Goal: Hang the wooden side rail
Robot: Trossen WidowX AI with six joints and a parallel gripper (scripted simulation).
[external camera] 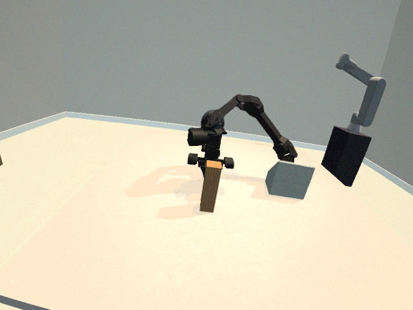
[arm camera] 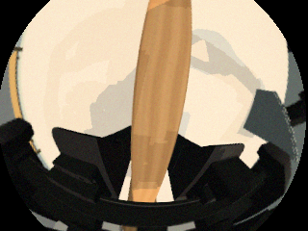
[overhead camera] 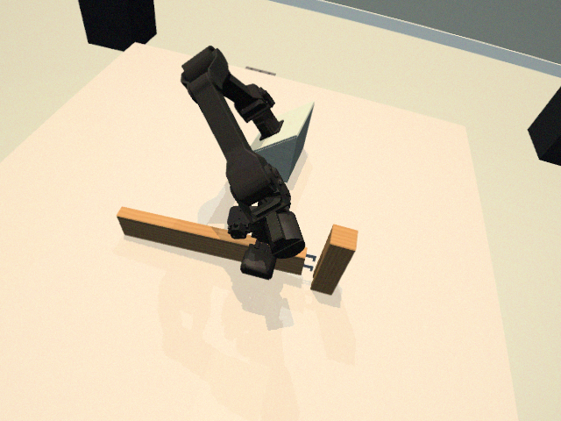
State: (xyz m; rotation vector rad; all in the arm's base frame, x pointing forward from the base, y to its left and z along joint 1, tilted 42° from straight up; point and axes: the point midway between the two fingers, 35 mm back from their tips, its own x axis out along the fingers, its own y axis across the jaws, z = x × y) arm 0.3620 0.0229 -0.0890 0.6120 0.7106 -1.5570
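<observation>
My gripper tip is now 140 mm to the right of the headboard post and 40 mm below it.
</observation>
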